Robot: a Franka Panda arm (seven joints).
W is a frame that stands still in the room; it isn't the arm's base.
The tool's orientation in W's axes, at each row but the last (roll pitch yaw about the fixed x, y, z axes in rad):
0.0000, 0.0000, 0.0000
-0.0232, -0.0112, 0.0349
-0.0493, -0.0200, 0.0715
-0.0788, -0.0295, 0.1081
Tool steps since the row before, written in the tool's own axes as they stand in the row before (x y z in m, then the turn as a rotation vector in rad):
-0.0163, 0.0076, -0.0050, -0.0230, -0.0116, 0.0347
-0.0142, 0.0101, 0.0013, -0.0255, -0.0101, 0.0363
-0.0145, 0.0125, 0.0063, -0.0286, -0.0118, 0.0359
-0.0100, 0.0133, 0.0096, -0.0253, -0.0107, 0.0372
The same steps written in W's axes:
-0.0163, 0.0076, -0.0050, -0.0230, -0.0116, 0.0347
-0.0146, 0.0096, 0.0009, -0.0256, -0.0102, 0.0362
-0.0155, 0.0117, 0.0054, -0.0285, -0.0121, 0.0359
-0.0117, 0.0128, 0.0082, -0.0254, -0.0105, 0.0372

